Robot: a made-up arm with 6 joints.
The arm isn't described. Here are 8 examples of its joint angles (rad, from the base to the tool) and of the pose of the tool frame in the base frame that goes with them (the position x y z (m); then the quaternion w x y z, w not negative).
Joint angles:
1: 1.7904 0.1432 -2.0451 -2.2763 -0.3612 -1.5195
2: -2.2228 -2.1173 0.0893 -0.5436 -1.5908 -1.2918
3: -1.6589 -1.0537 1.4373 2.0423 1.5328 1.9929
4: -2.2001 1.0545 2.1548 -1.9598 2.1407 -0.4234
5: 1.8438 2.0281 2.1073 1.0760 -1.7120 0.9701
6: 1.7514 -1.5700 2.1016 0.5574 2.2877 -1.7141
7: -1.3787 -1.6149 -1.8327 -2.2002 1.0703 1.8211
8: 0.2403 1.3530 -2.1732 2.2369 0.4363 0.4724
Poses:
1: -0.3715 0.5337 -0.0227 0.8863 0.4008 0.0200 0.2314
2: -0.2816 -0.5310 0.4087 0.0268 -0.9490 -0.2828 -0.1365
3: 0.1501 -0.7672 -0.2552 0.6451 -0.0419 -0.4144 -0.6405
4: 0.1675 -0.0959 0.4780 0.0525 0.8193 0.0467 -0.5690
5: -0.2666 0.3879 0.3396 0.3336 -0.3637 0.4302 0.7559
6: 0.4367 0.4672 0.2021 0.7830 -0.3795 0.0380 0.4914
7: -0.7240 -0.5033 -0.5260 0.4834 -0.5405 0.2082 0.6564
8: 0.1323 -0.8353 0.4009 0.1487 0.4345 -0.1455 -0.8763
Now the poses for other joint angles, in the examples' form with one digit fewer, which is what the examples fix.
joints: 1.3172 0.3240 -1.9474 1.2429 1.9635 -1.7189
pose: -0.157 -0.161 -0.707 0.078 -0.317 0.882 -0.340
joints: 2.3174 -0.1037 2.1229 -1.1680 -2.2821 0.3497
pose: 0.000 0.142 -0.209 0.291 -0.262 0.714 -0.580
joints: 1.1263 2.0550 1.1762 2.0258 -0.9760 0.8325
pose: -0.352 0.557 0.481 0.738 0.020 0.474 0.480
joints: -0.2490 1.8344 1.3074 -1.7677 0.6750 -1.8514
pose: 0.394 -0.054 0.518 0.814 0.207 0.396 -0.371
